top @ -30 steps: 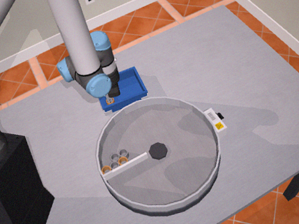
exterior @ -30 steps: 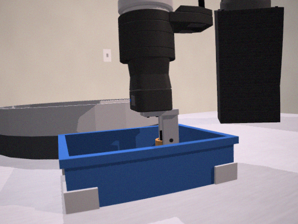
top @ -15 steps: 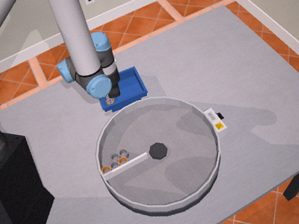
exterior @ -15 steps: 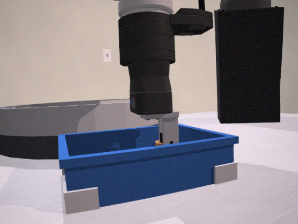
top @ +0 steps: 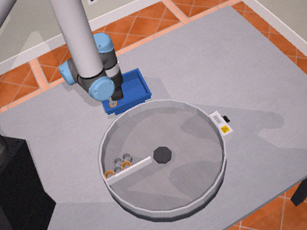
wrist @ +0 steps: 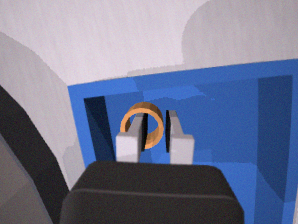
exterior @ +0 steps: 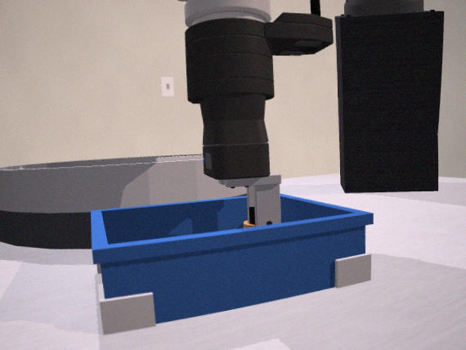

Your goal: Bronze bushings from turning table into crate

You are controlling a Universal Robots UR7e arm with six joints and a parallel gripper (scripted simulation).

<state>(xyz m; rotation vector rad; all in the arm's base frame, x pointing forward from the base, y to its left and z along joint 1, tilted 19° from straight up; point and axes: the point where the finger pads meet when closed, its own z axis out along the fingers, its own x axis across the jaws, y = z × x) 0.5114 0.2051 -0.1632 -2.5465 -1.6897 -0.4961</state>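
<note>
Right now the blue crate is 60 mm ahead of my hand and 10 mm to the left of it. Also, from my hand: turning table 10 mm ahead, 320 mm to the right, 20 mm above.
</note>
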